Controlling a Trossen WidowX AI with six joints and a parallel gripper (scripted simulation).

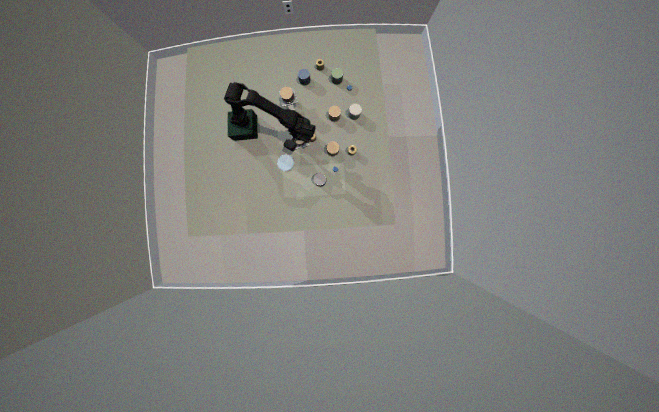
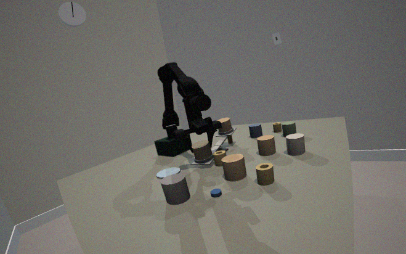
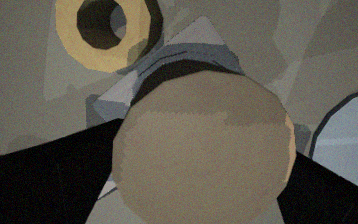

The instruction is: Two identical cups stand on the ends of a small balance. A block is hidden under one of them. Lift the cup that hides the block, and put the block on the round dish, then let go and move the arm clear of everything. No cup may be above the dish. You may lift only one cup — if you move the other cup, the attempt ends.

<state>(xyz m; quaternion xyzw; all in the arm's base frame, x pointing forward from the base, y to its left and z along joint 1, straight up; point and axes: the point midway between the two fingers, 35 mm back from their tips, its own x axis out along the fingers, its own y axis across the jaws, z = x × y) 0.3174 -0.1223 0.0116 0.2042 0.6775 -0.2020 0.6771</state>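
Now: the grey block 20 mm below my gripper tip. The rest, counted from my gripper tip: balance: 20 mm behind, 130 mm to the left, 20 mm below; pale blue round dish: 100 mm behind, 120 mm to the right, 60 mm below; grey cylinder: 90 mm ahead, 250 mm to the right, 30 mm below.
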